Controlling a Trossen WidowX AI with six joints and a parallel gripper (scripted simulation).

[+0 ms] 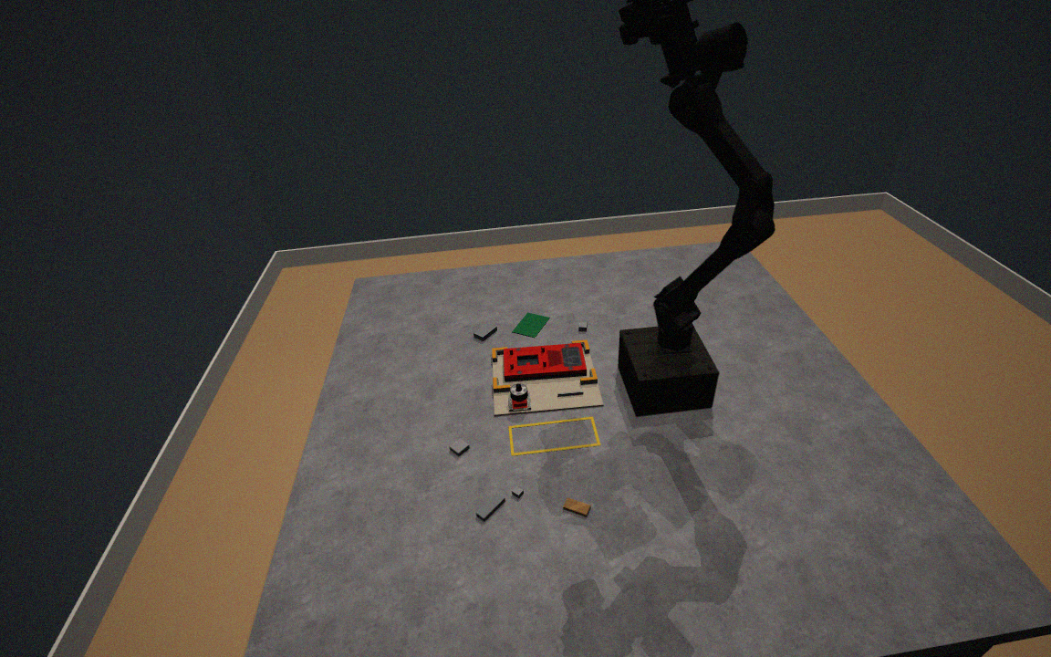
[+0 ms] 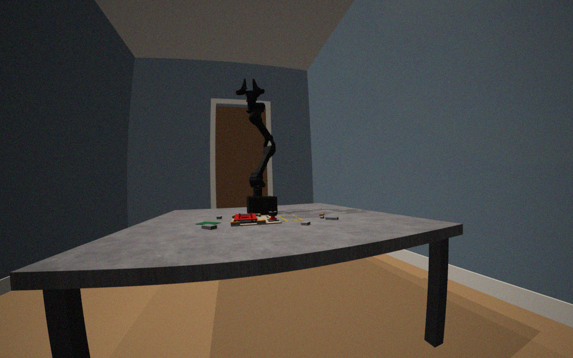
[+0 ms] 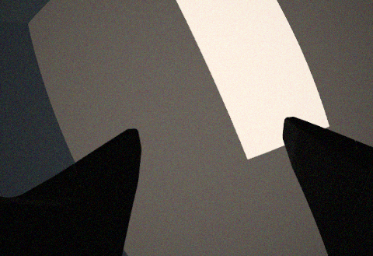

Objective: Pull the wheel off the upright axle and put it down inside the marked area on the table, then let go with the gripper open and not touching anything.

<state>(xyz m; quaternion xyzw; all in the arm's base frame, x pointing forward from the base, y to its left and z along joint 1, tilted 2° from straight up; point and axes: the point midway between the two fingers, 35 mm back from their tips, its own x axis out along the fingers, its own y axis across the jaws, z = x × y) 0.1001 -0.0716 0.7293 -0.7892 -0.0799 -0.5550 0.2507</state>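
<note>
The black axle lies 260 mm ahead of my gripper tip, 100 mm to the left of it and 840 mm below it. Round my gripper tip: wheel: 260 mm ahead, 100 mm to the left, 840 mm below; then green tile: 230 mm ahead, 210 mm to the right, 870 mm below; then brown tile: 150 mm ahead, 390 mm to the left, 870 mm below.
</note>
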